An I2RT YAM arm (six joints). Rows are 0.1 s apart.
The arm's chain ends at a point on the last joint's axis. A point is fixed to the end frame.
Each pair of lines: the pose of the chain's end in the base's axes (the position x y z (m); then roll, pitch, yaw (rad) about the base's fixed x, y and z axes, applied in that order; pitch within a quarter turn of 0, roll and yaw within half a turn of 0), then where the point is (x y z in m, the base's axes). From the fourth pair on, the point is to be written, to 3 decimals.
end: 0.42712, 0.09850, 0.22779, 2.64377, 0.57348, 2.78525
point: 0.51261 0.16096 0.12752
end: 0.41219, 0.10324, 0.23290, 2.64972, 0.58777, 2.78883
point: 0.49883 0.16476 0.13304
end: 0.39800, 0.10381, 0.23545, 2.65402, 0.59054, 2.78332
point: 0.48526 0.16421 0.13545
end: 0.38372, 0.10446, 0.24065, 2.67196, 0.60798, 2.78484
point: 0.473 0.162 0.140
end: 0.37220, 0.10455, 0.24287, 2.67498, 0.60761, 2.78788
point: 0.461 0.162 0.142
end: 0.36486, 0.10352, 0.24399, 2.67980, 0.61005, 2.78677
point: 0.454 0.160 0.143
